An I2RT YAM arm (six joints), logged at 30 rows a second.
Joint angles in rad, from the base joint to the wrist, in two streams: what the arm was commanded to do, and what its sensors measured. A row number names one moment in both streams.
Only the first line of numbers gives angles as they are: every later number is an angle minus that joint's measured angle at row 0.
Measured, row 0: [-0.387, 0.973, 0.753, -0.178, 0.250, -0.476]
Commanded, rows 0 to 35: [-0.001, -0.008, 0.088, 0.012, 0.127, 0.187]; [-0.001, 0.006, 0.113, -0.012, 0.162, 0.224]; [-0.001, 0.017, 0.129, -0.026, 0.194, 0.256]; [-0.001, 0.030, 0.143, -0.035, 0.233, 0.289]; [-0.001, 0.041, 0.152, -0.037, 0.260, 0.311]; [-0.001, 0.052, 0.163, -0.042, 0.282, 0.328]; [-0.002, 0.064, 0.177, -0.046, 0.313, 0.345]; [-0.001, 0.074, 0.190, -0.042, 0.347, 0.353]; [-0.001, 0.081, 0.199, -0.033, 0.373, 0.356]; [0.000, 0.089, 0.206, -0.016, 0.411, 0.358]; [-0.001, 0.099, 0.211, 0.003, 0.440, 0.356]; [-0.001, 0.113, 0.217, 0.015, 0.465, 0.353]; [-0.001, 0.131, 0.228, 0.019, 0.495, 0.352]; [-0.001, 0.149, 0.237, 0.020, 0.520, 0.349]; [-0.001, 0.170, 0.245, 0.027, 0.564, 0.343]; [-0.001, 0.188, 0.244, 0.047, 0.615, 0.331]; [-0.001, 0.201, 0.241, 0.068, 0.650, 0.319]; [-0.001, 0.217, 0.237, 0.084, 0.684, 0.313]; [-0.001, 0.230, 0.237, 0.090, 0.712, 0.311]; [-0.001, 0.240, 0.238, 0.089, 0.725, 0.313]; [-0.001, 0.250, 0.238, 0.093, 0.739, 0.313]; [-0.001, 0.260, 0.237, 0.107, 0.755, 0.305]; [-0.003, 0.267, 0.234, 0.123, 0.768, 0.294]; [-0.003, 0.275, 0.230, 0.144, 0.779, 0.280]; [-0.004, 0.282, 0.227, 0.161, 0.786, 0.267]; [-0.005, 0.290, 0.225, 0.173, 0.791, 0.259]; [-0.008, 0.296, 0.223, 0.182, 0.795, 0.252]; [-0.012, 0.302, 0.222, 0.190, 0.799, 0.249]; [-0.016, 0.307, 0.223, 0.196, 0.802, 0.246]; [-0.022, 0.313, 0.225, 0.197, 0.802, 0.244]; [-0.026, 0.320, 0.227, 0.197, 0.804, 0.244]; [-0.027, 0.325, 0.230, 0.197, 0.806, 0.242]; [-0.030, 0.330, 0.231, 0.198, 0.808, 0.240]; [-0.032, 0.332, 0.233, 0.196, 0.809, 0.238]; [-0.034, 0.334, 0.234, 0.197, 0.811, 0.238]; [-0.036, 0.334, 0.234, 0.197, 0.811, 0.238]
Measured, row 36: [0.040, 0.339, 0.213, 0.133, 0.578, 0.235]
